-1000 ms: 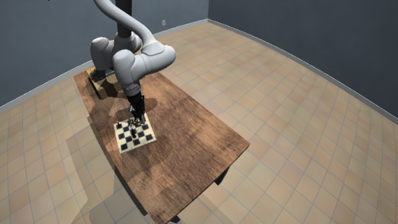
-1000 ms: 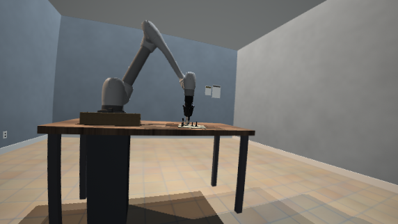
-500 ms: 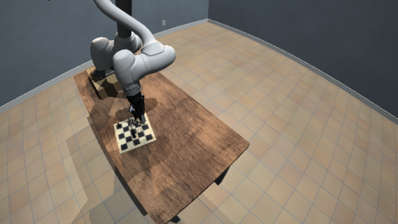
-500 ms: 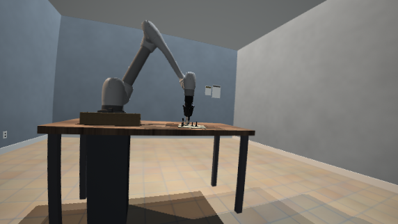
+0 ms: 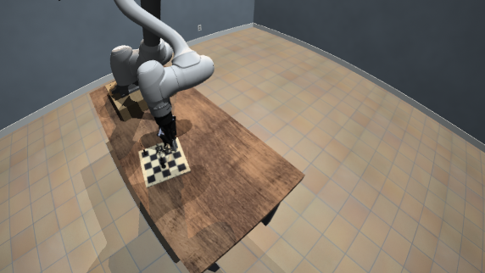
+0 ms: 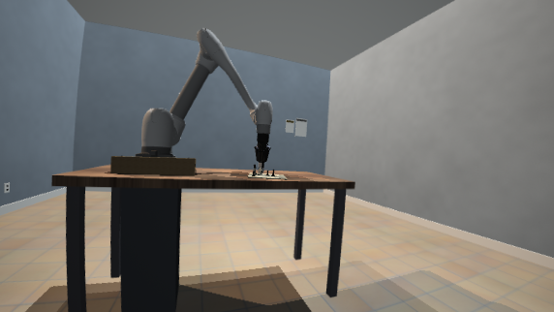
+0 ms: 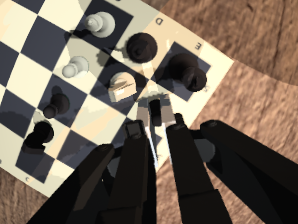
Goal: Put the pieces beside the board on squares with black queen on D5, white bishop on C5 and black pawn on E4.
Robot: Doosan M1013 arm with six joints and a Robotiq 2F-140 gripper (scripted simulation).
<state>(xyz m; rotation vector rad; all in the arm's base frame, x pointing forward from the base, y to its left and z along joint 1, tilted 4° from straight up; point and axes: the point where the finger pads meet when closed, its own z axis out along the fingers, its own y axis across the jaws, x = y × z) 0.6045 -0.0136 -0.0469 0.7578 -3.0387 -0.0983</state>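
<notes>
Right now my hand is 3 cm to the left of the white chess piece, 2 cm above it and 1 cm past it. Round my hand: white piece 7 cm to the right, 3 cm below, 2 cm behind; then chessboard 8 cm to the right, 4 cm below, 1 cm ahead.
</notes>
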